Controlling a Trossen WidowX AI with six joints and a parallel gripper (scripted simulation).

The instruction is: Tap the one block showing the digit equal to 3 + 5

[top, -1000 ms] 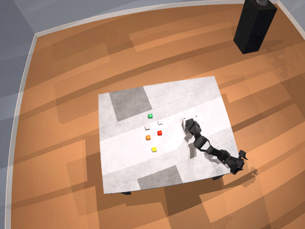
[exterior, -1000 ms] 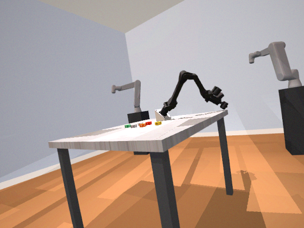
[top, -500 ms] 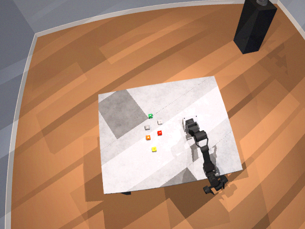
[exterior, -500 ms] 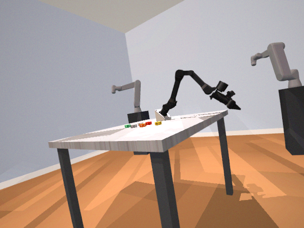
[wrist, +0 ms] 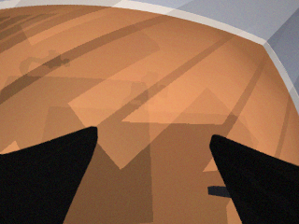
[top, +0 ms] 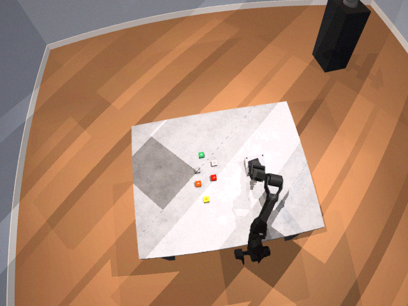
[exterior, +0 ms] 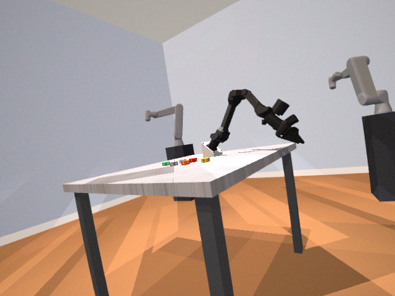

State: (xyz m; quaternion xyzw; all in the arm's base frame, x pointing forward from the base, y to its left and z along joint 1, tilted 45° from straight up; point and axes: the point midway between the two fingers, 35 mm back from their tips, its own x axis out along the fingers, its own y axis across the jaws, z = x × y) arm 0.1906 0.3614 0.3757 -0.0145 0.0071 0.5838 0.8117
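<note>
Now: the orange block 150 mm ahead of my gripper tip, 540 mm to the right of it and 10 mm below it. From my gripper tip the other things lie so: yellow block (130 mm ahead, 440 mm to the right, 10 mm below); grey block (130 mm ahead, 630 mm to the right, 10 mm below); red block (50 mm ahead, 550 mm to the right, 10 mm below).
</note>
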